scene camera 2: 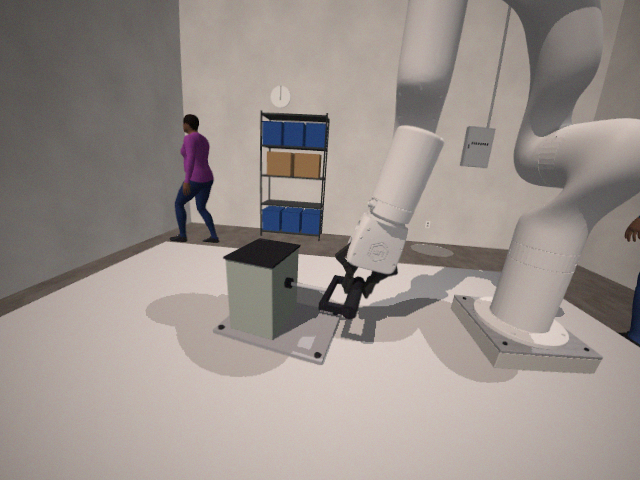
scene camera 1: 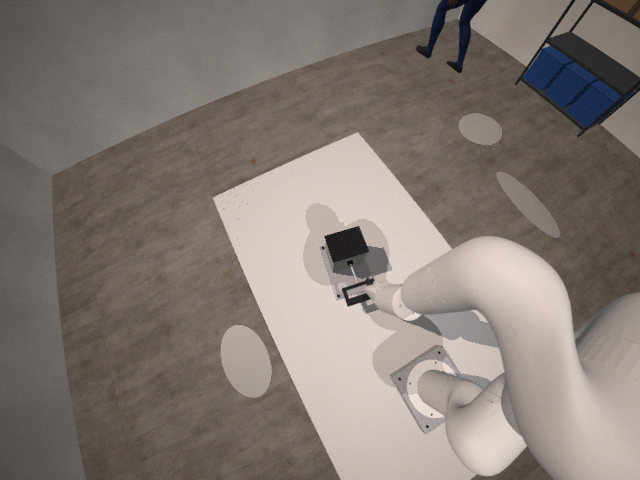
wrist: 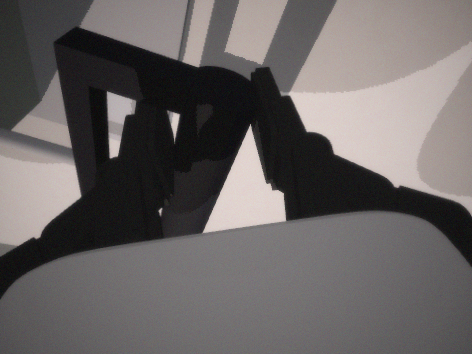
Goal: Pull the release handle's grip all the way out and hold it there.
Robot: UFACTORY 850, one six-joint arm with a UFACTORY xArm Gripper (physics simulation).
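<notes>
The release handle is a black rectangular frame whose thick round grip (scene camera 1: 357, 300) (scene camera 2: 353, 303) (wrist: 191, 195) is its outer bar. A thin pale rod (scene camera 1: 353, 272) (scene camera 2: 310, 286) joins it to a grey-green box (scene camera 2: 250, 294) with a black top (scene camera 1: 346, 243). A visible length of rod stands out of the box, and the handle is held above the table. My gripper (scene camera 1: 369, 292) (scene camera 2: 357, 292) (wrist: 208, 103) is shut on the grip, one finger inside the frame and one outside. In the wrist view the grip slants between the fingers, and a narrow bright gap shows beside the right finger lower down.
The box stands on a grey base plate (scene camera 1: 330, 281) (scene camera 2: 289, 347) bolted to the white table (scene camera 1: 289, 206) (scene camera 2: 155, 413). The arm's own mounting plate (scene camera 1: 400, 373) (scene camera 2: 547, 360) is to the right. A person (scene camera 1: 438, 23) (scene camera 2: 196, 160) and a shelf unit (scene camera 2: 261, 175) are beyond the table.
</notes>
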